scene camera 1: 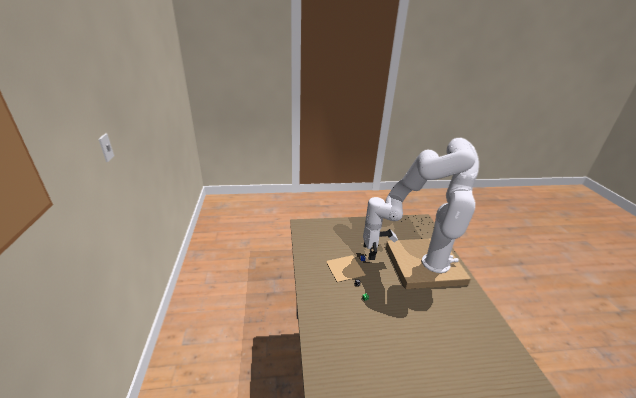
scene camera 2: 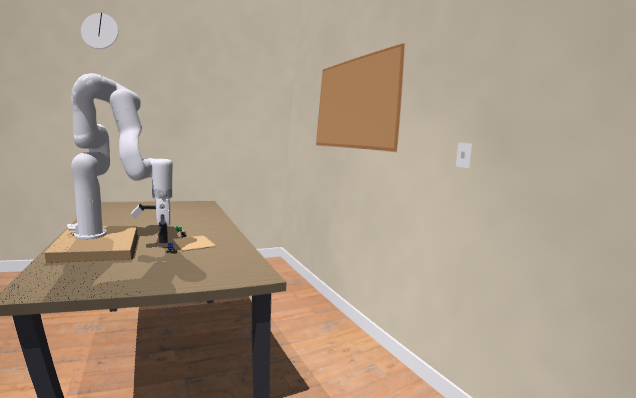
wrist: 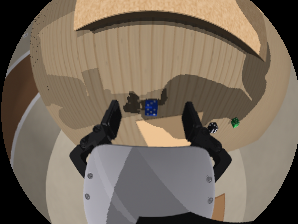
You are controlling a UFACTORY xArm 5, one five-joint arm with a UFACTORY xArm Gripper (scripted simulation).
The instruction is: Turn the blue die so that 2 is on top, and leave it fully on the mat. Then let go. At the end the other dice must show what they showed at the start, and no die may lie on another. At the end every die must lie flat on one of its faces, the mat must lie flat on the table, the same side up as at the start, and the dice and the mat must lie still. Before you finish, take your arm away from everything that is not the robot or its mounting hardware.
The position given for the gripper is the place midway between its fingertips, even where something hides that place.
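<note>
A light tan mat (wrist: 167, 131) is visible, as is the gripper (wrist: 151, 108).
</note>
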